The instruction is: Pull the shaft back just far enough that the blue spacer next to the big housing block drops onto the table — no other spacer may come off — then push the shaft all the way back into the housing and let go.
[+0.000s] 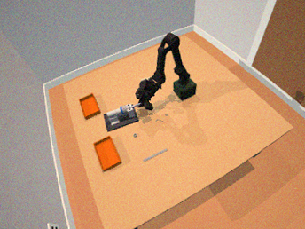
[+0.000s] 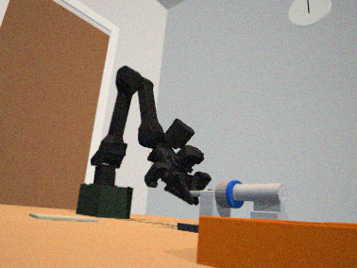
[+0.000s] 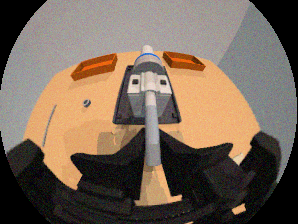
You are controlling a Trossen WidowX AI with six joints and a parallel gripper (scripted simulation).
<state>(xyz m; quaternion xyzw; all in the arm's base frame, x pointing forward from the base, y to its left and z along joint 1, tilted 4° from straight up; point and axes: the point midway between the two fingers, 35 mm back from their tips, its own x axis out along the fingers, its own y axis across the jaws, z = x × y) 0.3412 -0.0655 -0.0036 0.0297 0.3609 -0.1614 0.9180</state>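
Right now the grey shaft is 5 cm ahead of my gripper tip, 2 cm to the right of it and 2 cm above it. Round my gripper tip: blue spacer 11 cm ahead, 4 cm to the right, 2 cm above; then grey spacer 10 cm ahead, 3 cm to the right, 2 cm above; then fixture 14 cm ahead, 5 cm to the right, 1 cm below.
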